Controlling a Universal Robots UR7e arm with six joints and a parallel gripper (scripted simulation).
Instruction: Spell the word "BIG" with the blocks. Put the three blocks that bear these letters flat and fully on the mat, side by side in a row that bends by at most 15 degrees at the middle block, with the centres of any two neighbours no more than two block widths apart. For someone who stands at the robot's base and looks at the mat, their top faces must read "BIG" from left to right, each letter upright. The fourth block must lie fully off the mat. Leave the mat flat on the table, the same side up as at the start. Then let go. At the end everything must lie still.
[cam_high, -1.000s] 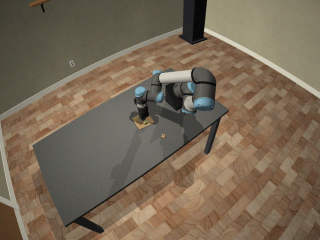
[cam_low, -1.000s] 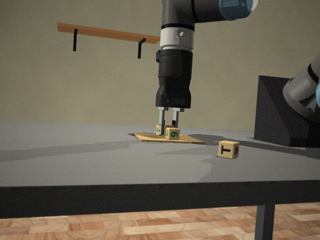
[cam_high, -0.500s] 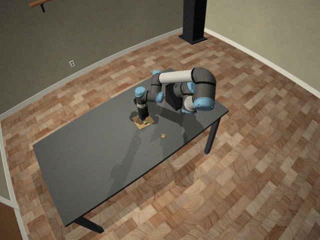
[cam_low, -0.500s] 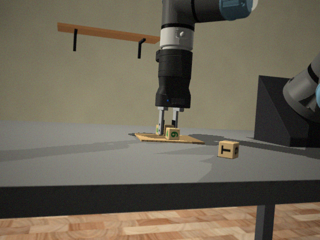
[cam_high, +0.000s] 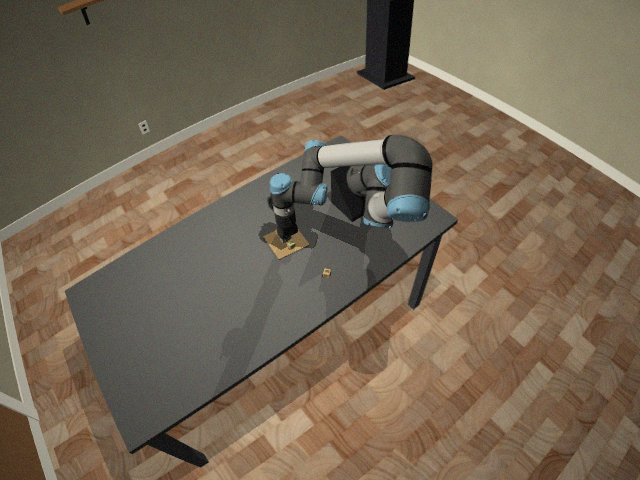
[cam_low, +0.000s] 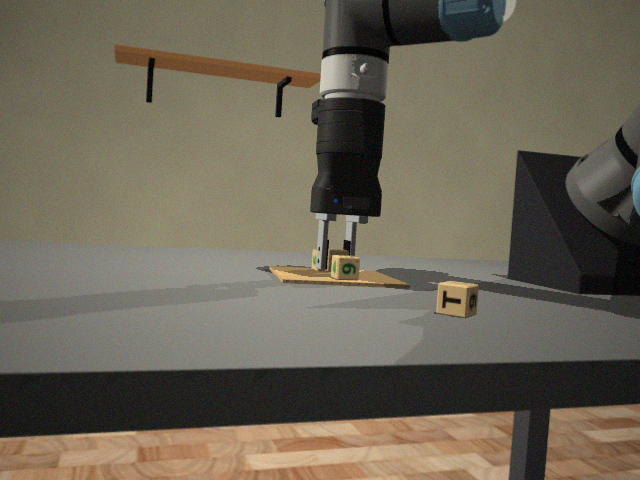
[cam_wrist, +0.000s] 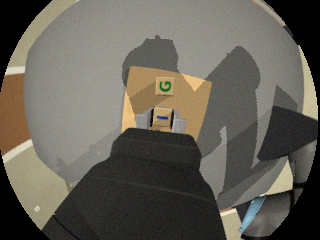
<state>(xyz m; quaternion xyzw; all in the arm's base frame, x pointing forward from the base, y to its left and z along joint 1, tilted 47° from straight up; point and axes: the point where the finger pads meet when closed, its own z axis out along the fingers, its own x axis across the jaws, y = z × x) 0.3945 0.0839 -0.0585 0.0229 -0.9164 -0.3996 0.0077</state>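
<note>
The tan mat is 30 mm below my hand. The rest, counted from my hand: T block 230 mm to the left, 40 mm behind, 20 mm below.
</note>
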